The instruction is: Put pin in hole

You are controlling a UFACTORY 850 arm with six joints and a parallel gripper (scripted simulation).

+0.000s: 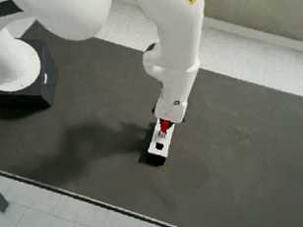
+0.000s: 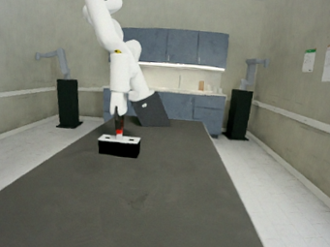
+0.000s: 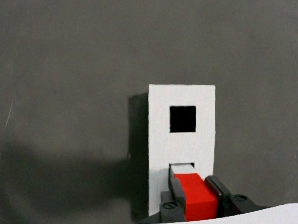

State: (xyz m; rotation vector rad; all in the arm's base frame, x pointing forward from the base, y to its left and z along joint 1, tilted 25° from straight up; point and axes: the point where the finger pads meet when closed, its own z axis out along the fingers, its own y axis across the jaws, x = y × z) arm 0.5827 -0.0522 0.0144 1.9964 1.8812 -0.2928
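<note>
My hand is 10 mm above the pin. Also, from my hand: block (110 mm below).
</note>
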